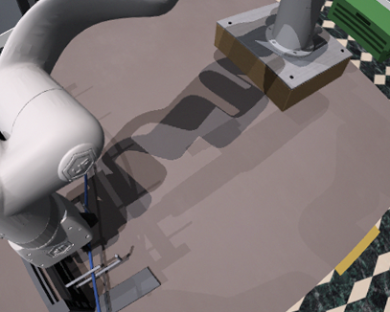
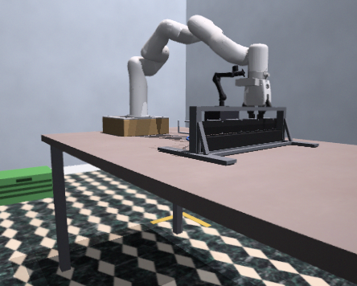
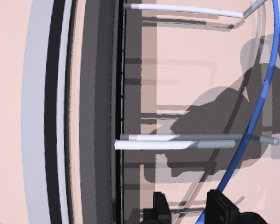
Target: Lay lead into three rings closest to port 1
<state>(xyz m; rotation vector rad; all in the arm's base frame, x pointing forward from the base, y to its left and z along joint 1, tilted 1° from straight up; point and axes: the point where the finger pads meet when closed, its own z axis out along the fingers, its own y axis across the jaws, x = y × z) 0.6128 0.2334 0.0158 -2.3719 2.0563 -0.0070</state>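
The rack is 80 mm ahead of my hand, 140 mm to the right of it and 30 mm below it.
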